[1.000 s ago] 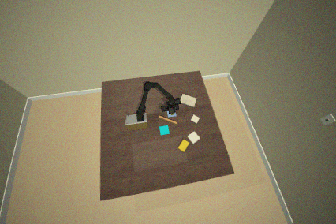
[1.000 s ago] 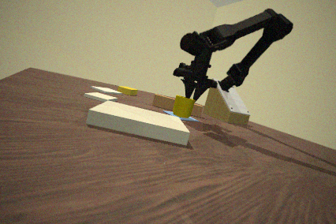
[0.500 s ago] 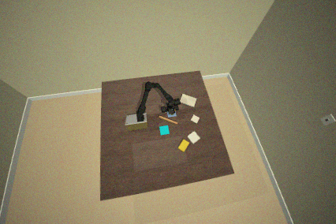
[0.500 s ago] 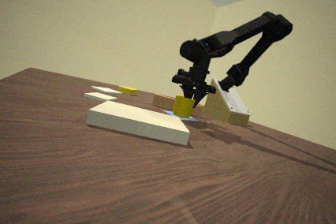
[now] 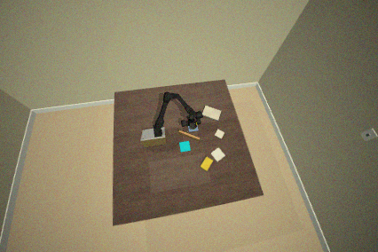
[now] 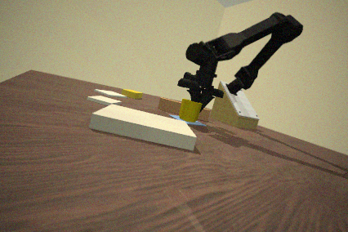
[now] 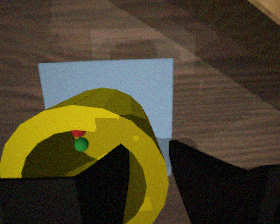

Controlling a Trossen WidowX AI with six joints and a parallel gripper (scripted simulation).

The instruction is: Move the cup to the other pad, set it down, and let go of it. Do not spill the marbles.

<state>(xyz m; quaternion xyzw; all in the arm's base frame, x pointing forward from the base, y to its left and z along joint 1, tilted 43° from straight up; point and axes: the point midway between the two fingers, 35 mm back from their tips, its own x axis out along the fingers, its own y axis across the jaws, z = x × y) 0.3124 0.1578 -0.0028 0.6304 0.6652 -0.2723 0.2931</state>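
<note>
My gripper tip is now 40 mm above the blue pad and 30 mm short of it. Also, from my gripper tip: cyan pad 200 mm to the right, 80 mm behind, 40 mm below; yellow cup 30 mm ahead; long tan wooden bar 100 mm to the right, 30 mm behind, 20 mm below.
</note>
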